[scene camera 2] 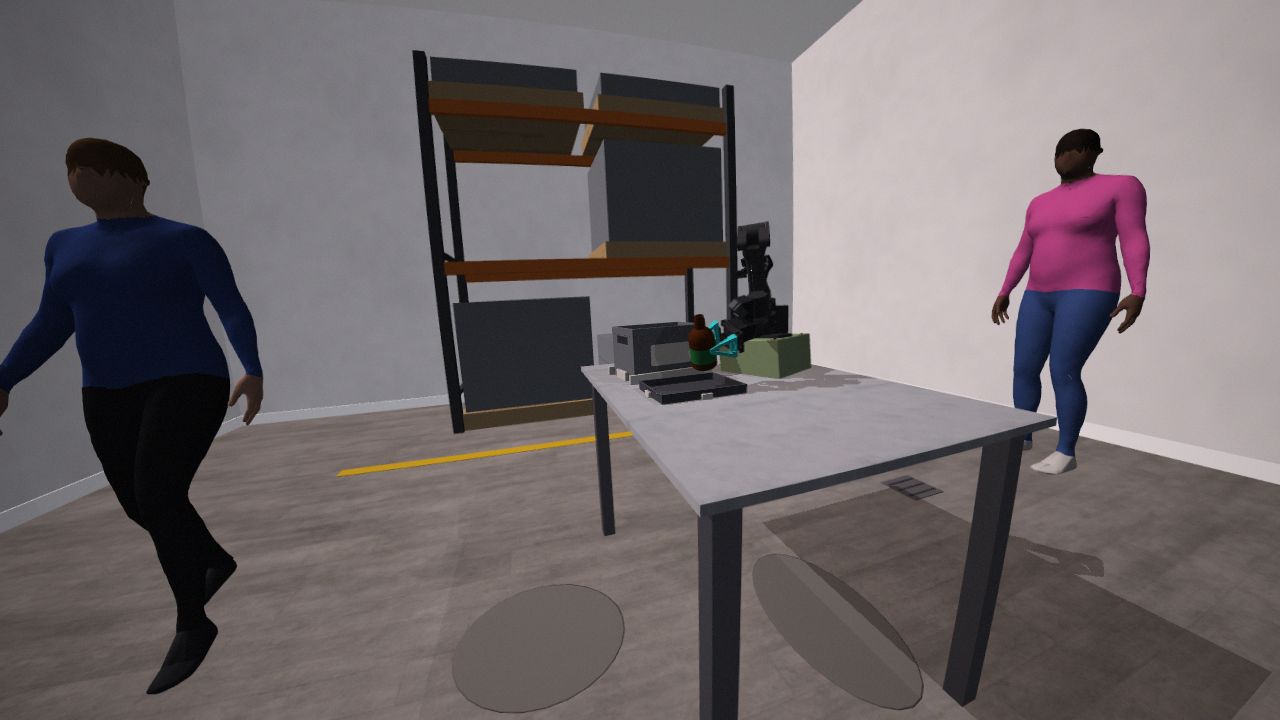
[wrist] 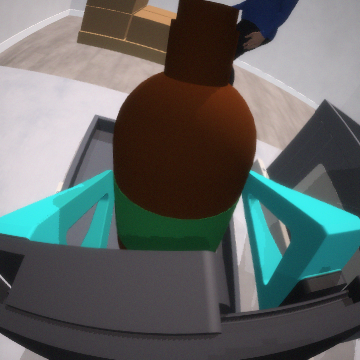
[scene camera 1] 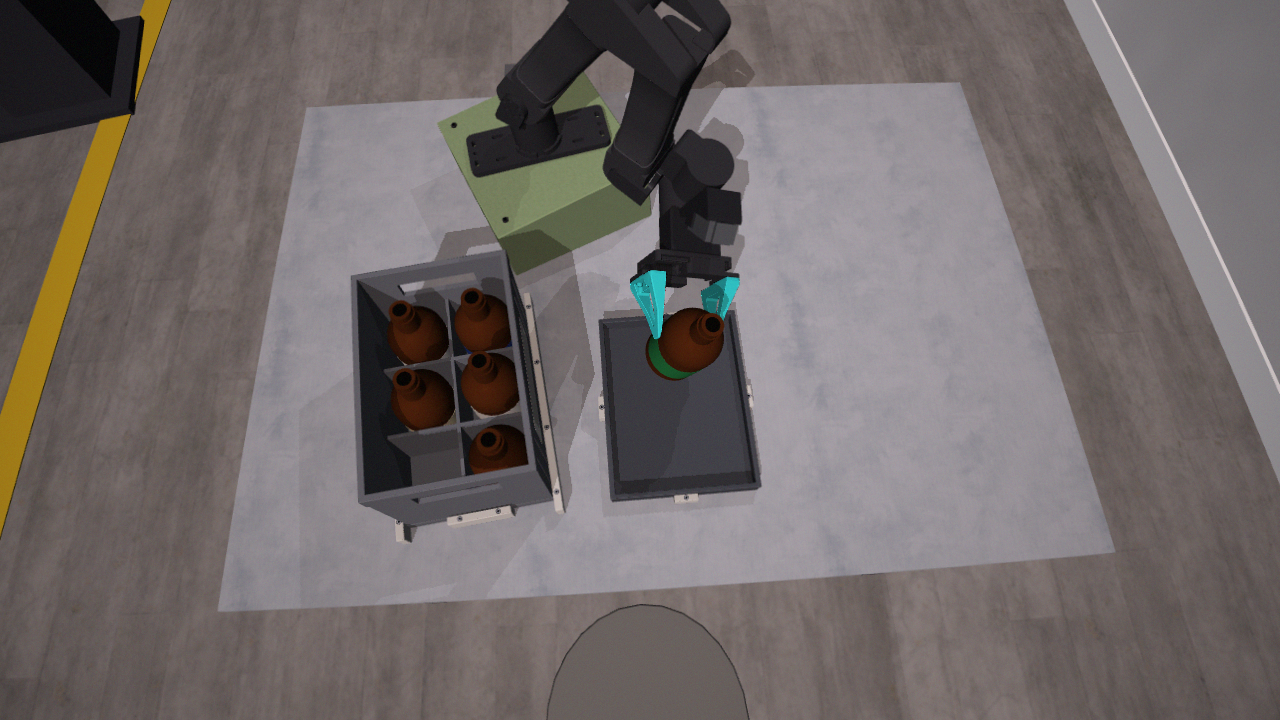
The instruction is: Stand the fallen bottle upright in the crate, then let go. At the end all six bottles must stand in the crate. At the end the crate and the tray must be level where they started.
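Places are measured from the arm's base along level axes (x ahead, y left, z up), in millimetres.
Pixels of known places: gripper, fingertip midpoint: [scene camera 2: 703, 346] [wrist: 177, 178] [scene camera 1: 686, 340]; arm's base, link origin: [scene camera 2: 764, 337] [scene camera 1: 538, 142].
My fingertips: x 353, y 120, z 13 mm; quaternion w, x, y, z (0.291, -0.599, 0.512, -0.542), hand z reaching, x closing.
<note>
For each thing: its middle in the pictures, then the offset to it from my fingertips.
- brown bottle with a green label, body centre: [wrist: 181, 152] [scene camera 1: 690, 340] [scene camera 2: 701, 341] dx +7, dy +2, dz +13 mm
- dark tray, body centre: [wrist: 149, 218] [scene camera 1: 675, 402] [scene camera 2: 690, 386] dx +37, dy -16, dz -116 mm
- grey crate, body centre: [scene camera 1: 456, 392] [wrist: 356, 228] [scene camera 2: 658, 349] dx -15, dy -288, dz -41 mm
The brown bottle with a green label [scene camera 1: 691, 340] [scene camera 2: 701, 342] [wrist: 185, 145] is upright, neck up, and held above the back part of the dark tray [scene camera 1: 680, 447] [scene camera 2: 687, 394] [wrist: 94, 142]. My gripper [scene camera 1: 689, 325] [scene camera 2: 714, 338] [wrist: 177, 178] is shut on it, with a cyan finger on each side. The grey crate [scene camera 1: 384, 508] [scene camera 2: 630, 354] [wrist: 327, 132] stands level left of the tray in scene camera 1. Brown bottles stand in its two back rows and its front right compartment [scene camera 1: 494, 450]. Its front left compartment [scene camera 1: 435, 461] is empty. The tray lies flat.
White stop strips [scene camera 1: 541, 402] [scene camera 1: 480, 516] lie beside the crate, and small stops [scene camera 1: 685, 497] sit at the tray. The green base block [scene camera 1: 572, 192] [scene camera 2: 776, 354] carries the arm behind them. The crate's tall walls and dividers stand around the compartments. Two people stand away from the table [scene camera 2: 850, 447].
</note>
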